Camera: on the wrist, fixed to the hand. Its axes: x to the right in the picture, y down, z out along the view.
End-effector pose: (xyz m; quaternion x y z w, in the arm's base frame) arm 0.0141 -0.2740 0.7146 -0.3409 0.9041 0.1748 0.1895
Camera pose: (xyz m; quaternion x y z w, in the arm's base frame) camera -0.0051 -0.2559 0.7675 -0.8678 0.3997 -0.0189 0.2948
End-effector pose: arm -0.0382 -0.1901 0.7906 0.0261 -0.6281 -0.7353 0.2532
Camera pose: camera 0.0072 -0.2229 0.8094 -0.4421 0.4526 0.6863 0.3587
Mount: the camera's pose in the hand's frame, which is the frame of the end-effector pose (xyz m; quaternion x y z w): -0.0210 0.0358 -0.0421 0.0230 -0.0327 -0.7034 0.7097
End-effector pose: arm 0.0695 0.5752 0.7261 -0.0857 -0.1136 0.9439 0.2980
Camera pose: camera 0.0767 0.5413 0.6782 0.0568 -0.1289 0.4657 0.8737
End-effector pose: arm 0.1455 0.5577 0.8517 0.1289 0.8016 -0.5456 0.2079
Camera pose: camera 0.1714 0.6105 0.8457 0.4854 -0.6402 0.5561 0.2130
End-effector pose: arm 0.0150 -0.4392 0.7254 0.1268 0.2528 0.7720 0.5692
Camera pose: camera -0.0278 -0.4774 0.7111 -0.0495 0.2677 0.1376 0.9523
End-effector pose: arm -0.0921 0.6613 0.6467 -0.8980 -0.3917 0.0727 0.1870
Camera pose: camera -0.0706 0.6119 0.6710 -0.3551 -0.9140 -0.0416 0.1917
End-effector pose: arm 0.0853 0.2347 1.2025 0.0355 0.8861 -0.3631 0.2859
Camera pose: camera 0.0923 0.2920 1.2155 0.6034 -0.6361 0.4803 0.0243
